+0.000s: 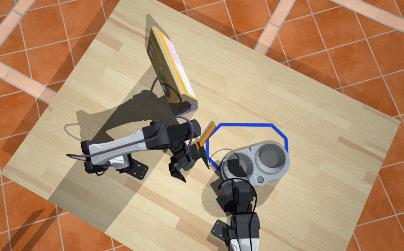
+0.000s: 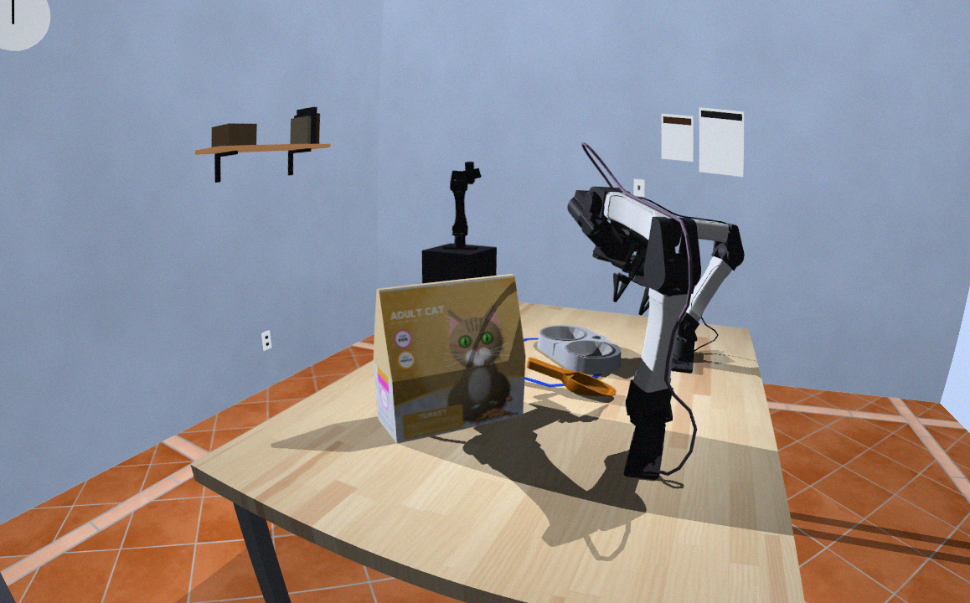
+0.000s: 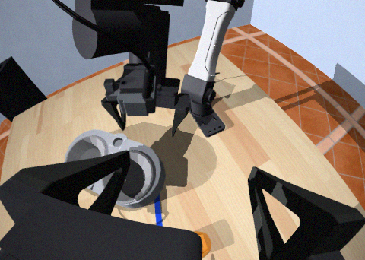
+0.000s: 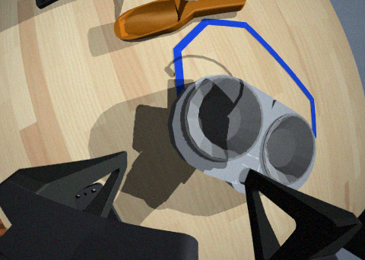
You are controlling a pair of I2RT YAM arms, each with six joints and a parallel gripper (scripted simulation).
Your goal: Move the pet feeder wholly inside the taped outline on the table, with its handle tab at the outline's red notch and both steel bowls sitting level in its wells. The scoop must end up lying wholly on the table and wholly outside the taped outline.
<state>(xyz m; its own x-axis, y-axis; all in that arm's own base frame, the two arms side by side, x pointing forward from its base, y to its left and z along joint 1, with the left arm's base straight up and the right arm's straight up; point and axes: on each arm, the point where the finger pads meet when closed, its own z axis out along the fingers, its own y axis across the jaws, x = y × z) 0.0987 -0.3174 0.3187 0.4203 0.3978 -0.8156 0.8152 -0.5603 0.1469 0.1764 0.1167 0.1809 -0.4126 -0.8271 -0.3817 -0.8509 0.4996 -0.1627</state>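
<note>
Right now the orange scoop is 100 mm ahead of my left hand, 70 mm to the left of it and 300 mm below it. Round my left hand: cat food box 300 mm ahead, 330 mm to the left, 170 mm below; grey pet feeder 180 mm ahead, 200 mm to the right, 310 mm below; blue taped outline 230 mm ahead, 130 mm to the right, 320 mm below.
</note>
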